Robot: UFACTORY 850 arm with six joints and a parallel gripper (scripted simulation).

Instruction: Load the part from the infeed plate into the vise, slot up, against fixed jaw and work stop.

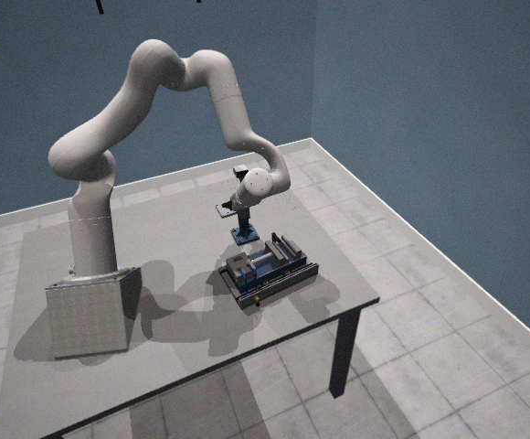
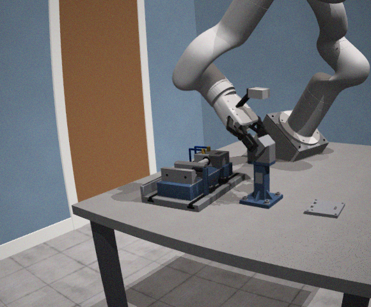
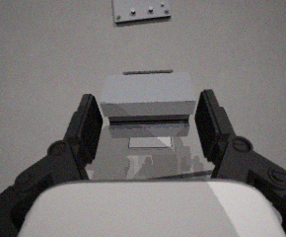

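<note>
My hand is right at the part. The rest, counted from my hand: moving jaw 200 mm to the right, 90 mm below, 70 mm ahead; white cylinder rod 210 mm to the right, 90 mm below, 20 mm ahead; work stop 140 mm to the right, 100 mm ahead, 70 mm below.
</note>
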